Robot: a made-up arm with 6 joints.
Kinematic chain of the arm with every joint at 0, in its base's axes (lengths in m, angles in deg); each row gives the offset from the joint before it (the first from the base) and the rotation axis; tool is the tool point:
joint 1: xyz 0 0 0.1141 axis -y
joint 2: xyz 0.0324 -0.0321 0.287 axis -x
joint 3: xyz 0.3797 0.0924 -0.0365 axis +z
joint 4: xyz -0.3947 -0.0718 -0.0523 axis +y
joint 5: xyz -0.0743 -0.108 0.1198 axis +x
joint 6: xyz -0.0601 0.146 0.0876 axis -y
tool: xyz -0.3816 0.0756 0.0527
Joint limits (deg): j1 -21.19..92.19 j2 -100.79..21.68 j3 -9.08..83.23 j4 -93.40..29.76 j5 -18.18..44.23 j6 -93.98..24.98
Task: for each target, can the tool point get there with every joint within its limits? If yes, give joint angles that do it. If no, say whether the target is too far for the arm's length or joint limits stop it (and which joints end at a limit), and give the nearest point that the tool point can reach.
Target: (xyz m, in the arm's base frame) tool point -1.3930 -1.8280 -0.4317
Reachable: no: too far | nearest point -0.6907 -0.8489 0.0841 | short by 1.311 m
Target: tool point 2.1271 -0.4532 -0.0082
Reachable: no: too far | nearest point 0.9291 -0.2530 0.0607 | short by 1.217 m
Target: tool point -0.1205 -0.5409 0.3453
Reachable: yes | joints 73.05 -78.85 69.19 16.51 -8.23 -83.88
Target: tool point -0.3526 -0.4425 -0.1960
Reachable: yes | joints 34.35 -10.69 27.99 -64.81 19.42 -31.90
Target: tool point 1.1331 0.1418 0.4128
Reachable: no: joint limits stop it (at a limit: joint 3, joint 5) | nearest point 0.9097 0.1161 0.3539 | short by 0.232 m
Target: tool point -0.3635 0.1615 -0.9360
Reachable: no: joint limits stop it (at a limit: joint 1, joint 2, joint 3) | nearest point -0.3381 0.1254 -0.5768 | short by 0.362 m
